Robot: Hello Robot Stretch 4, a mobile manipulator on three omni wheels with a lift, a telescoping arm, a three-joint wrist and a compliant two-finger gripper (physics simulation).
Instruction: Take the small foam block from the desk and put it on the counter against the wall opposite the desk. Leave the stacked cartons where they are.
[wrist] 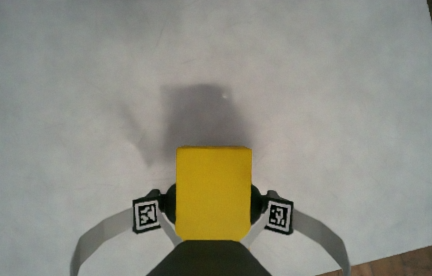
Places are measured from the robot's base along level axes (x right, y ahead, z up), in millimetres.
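Pixels of known places: hand, its tool point: (213, 200).
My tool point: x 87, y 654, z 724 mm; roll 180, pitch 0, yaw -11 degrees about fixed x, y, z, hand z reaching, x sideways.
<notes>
Behind a point stands the place of what it marks.
The small foam block (214, 192) {x 90, y 667, z 749 mm} is yellow and sits between the two fingertips at the lower middle of the wrist view. My gripper (214, 205) {x 87, y 654, z 724 mm} is shut on it, with a dark pad pressed against its left and right sides. The block's lower end is partly hidden by the dark gripper body. A blurred shadow lies on the pale surface (325, 125) {x 210, y 701, z 692 mm} beyond the block. The stacked cartons do not show in this view, and I cannot tell how high the block is above the surface.
The pale surface has an edge at the lower right, with brown wood-like floor (400, 262) {x 711, y 106, z -28 mm} past it. A small strip of brown also shows at the top right corner.
</notes>
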